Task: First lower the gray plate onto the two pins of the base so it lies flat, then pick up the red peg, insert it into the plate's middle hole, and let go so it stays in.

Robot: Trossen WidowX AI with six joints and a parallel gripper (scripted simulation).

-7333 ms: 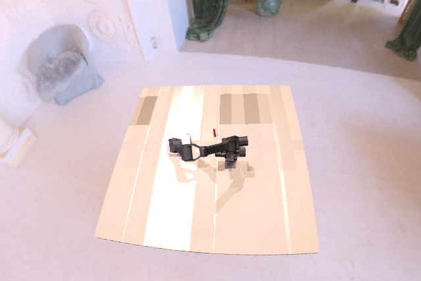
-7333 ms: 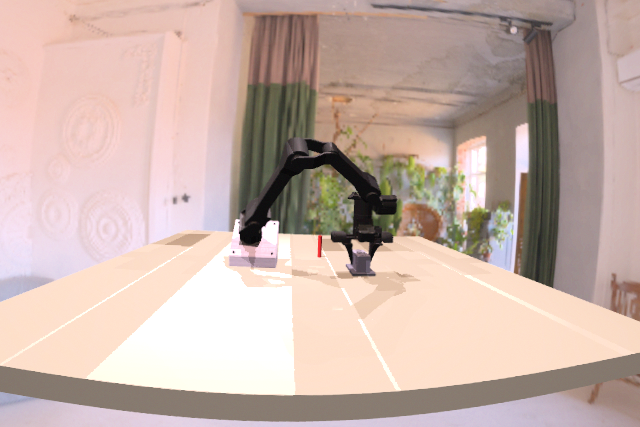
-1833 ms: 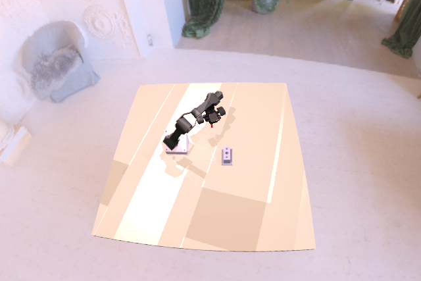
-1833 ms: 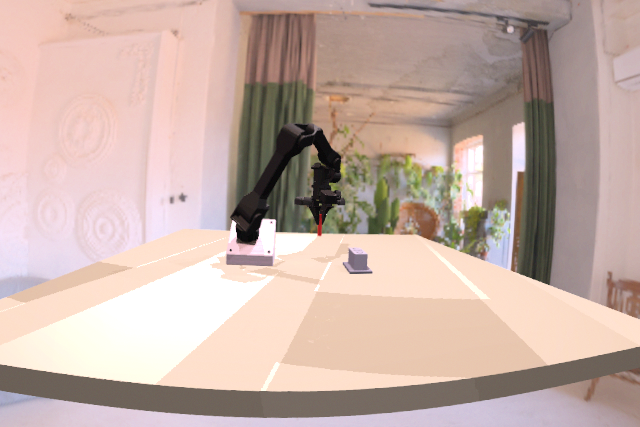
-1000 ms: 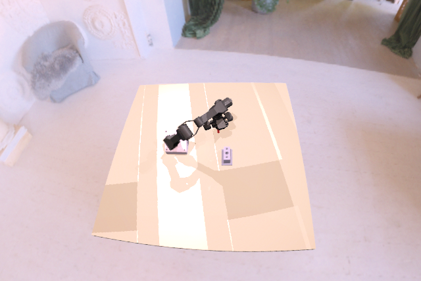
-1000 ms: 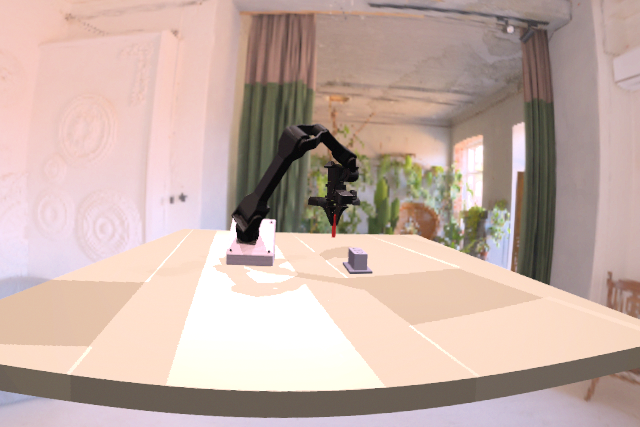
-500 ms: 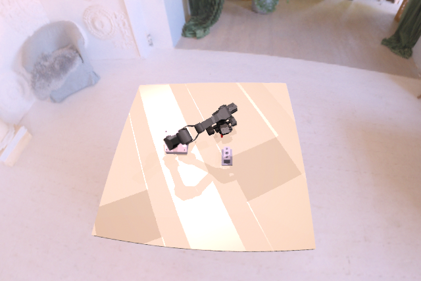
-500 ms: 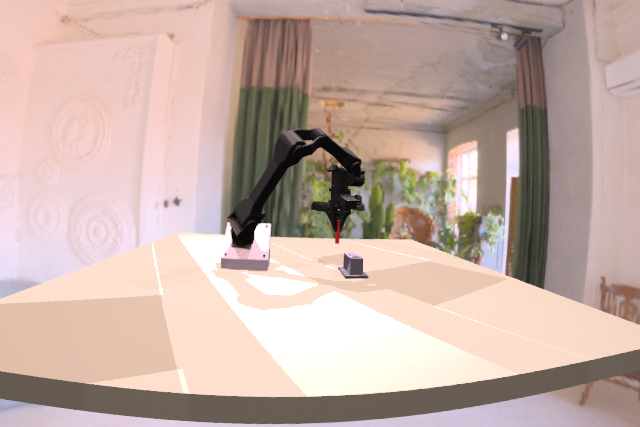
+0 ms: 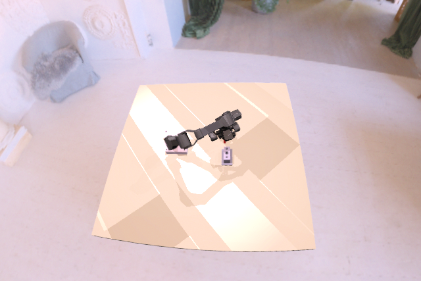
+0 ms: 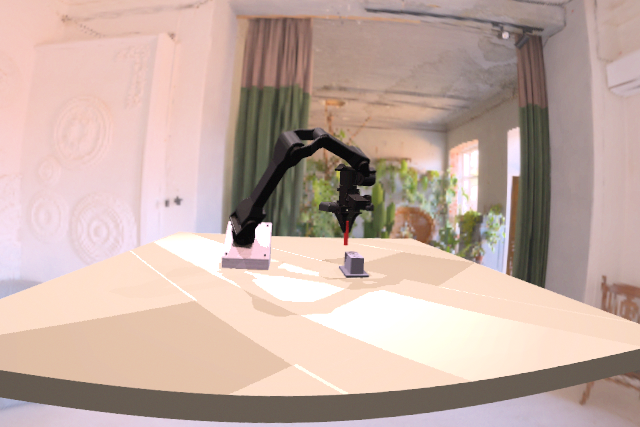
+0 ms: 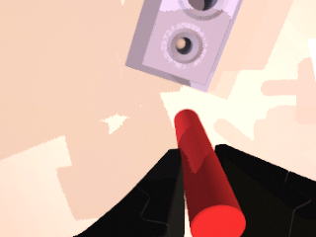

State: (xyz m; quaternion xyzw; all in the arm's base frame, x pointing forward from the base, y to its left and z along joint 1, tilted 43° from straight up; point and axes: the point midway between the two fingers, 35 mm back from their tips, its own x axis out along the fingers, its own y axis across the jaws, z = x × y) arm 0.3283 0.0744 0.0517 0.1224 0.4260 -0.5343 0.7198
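The gray plate is 20 mm ahead of my gripper tip, 70 mm to the right of it and 70 mm below it. Round my gripper tip: base: 20 mm ahead, 60 mm to the right, 110 mm below; then red peg: right at my gripper tip.
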